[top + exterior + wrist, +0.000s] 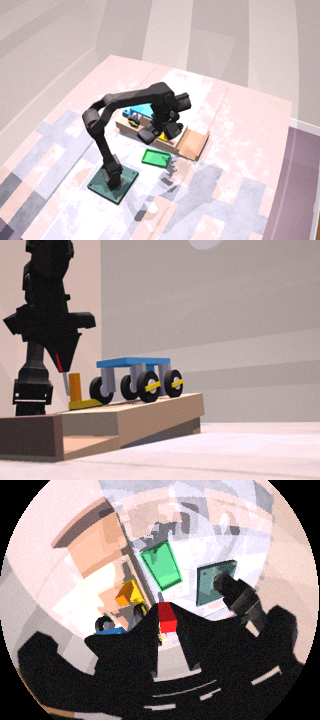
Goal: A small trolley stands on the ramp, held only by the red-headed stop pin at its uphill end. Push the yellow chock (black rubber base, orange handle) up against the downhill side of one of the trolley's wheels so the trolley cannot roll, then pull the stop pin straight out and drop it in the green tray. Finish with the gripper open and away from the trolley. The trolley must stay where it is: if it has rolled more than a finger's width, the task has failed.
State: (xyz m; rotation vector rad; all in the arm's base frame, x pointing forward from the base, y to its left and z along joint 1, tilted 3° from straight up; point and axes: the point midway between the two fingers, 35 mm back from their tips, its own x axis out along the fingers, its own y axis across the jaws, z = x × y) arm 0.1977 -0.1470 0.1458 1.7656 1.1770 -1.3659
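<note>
The red-headed stop pin lies right at my gripper tip. The rest, counted from my gripper tip: yellow chock 5 cm ahead, 5 cm below; raised lip 7 cm ahead, 19 cm to the right, 10 cm below; blue-topped trolley 12 cm ahead, 8 cm to the left, 2 cm below.
</note>
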